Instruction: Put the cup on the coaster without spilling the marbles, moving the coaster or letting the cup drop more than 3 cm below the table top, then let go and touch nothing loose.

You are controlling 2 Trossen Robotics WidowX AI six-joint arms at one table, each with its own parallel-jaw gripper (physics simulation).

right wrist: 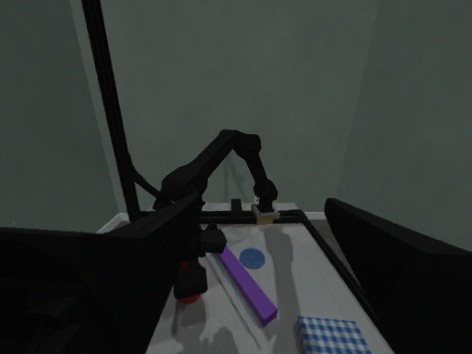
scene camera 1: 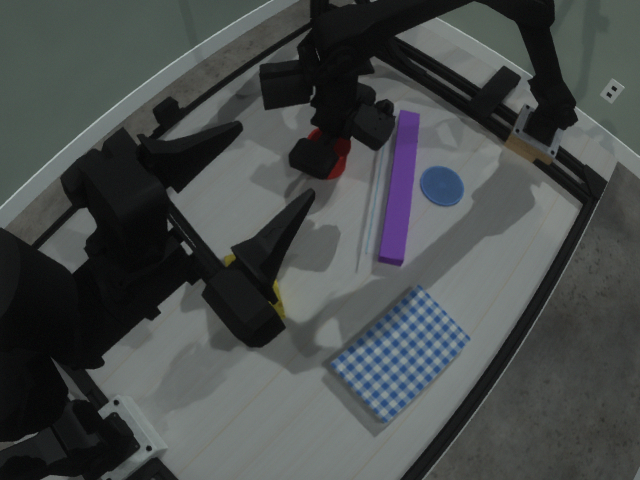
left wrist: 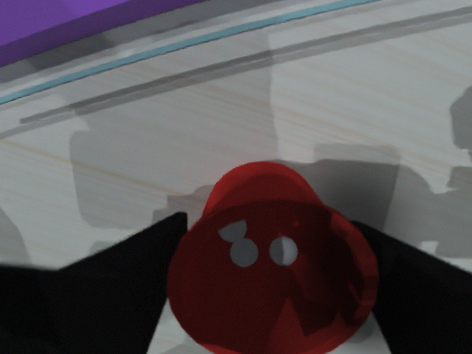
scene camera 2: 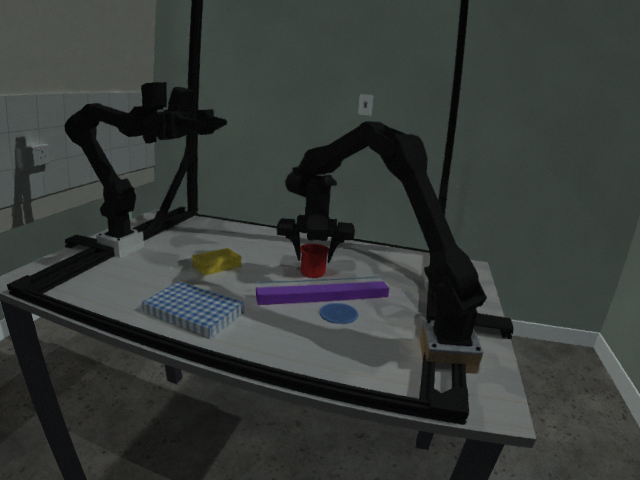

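Where they show: left gripper, fingertip midpoint: (scene camera 1: 333, 155) (left wrist: 266, 226) (scene camera 2: 313, 261); right gripper, fingertip midpoint: (right wrist: 262, 201) (scene camera 1: 275, 156) (scene camera 2: 216, 123); left arm's base at its link origin: (right wrist: 265, 208) (scene camera 1: 539, 129) (scene camera 2: 452, 335); right arm's base at its link origin: (scene camera 1: 112, 441) (scene camera 2: 119, 233).
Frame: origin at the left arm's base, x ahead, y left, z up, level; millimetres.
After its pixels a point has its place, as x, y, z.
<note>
The red cup (scene camera 1: 338, 166) {315, -281, -8} (scene camera 2: 313, 264) {298, -279, -9} (left wrist: 265, 185) {295, -279, -3} (right wrist: 190, 299) {333, -305, -30} stands upright on the table, with marbles (left wrist: 244, 252) {294, -327, -26} inside. My left gripper (scene camera 1: 338, 149) {300, -300, -10} (scene camera 2: 314, 258) {300, -300, -10} (left wrist: 266, 226) {300, -300, -10} points down over it, shut on the cup, a finger against each side; in scene camera 1 its own parts hide the fingertips. The flat blue coaster (scene camera 1: 442, 186) {222, -119, -43} (scene camera 2: 338, 313) {219, -114, -43} (right wrist: 252, 258) {224, -121, -43} lies on the table across the purple bar from the cup. My right gripper (scene camera 1: 276, 159) {531, -220, 326} (scene camera 2: 222, 122) {531, -220, 326} is open and empty, high above the table.
A long purple bar (scene camera 1: 400, 191) {290, -175, -21} (scene camera 2: 320, 293) {265, -163, -26} (left wrist: 65, 20) {205, -228, -21} (right wrist: 245, 285) {327, -170, -21} and a thin pale-blue-edged strip (scene camera 1: 374, 201) {331, -201, -21} lie between cup and coaster. A blue-checked block (scene camera 1: 403, 353) {519, -39, -22} (scene camera 2: 192, 308) {506, -16, -22} (right wrist: 332, 335) {459, -25, -22} and a yellow block (scene camera 1: 279, 299) {550, -233, -17} (scene camera 2: 217, 261) {537, -246, -18} lie farther left in scene camera 2.
</note>
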